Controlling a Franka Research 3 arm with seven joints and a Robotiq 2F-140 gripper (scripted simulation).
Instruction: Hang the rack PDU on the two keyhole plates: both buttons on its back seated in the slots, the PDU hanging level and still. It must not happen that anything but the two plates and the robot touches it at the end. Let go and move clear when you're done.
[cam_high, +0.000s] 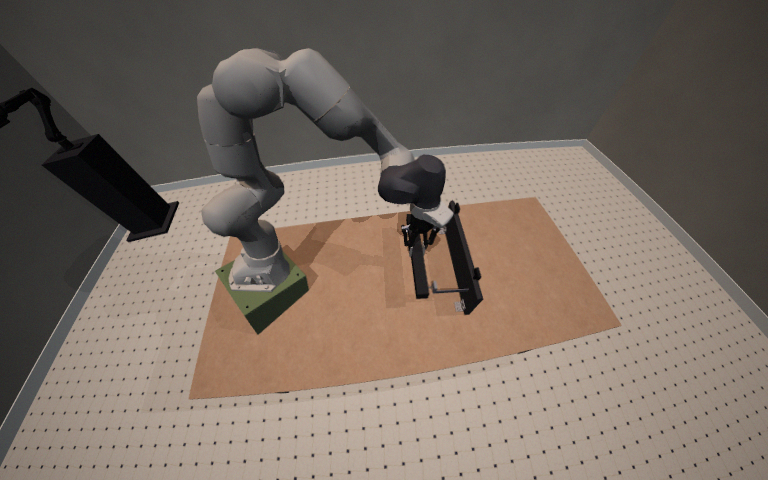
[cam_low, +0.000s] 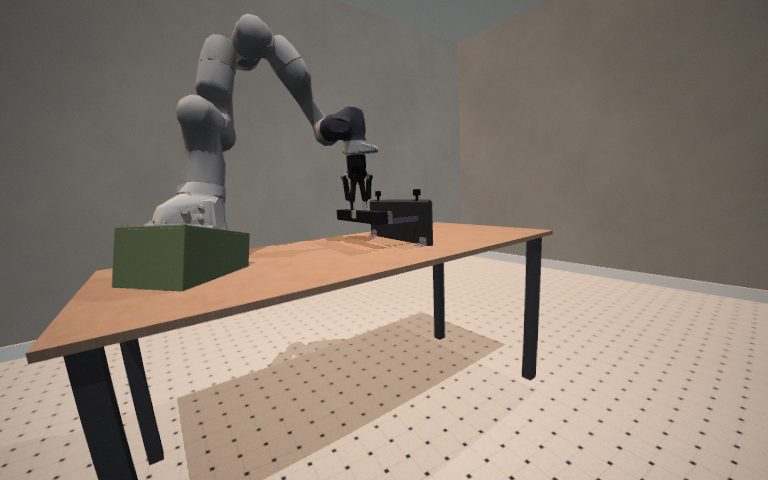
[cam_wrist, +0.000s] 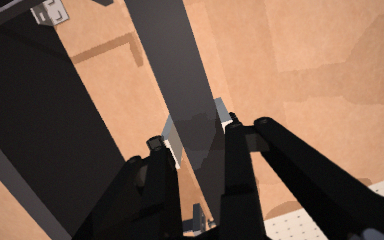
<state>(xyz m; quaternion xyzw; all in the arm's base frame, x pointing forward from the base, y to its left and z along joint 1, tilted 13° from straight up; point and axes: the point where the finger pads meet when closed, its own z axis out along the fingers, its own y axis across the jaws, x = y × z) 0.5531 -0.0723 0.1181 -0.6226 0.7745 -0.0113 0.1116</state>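
Now: the rack PDU 20 mm ahead of my hand and 20 mm below it. From my hand the other things lie so: black upright panel (180 mm ahead, 40 mm to the right, 60 mm below).
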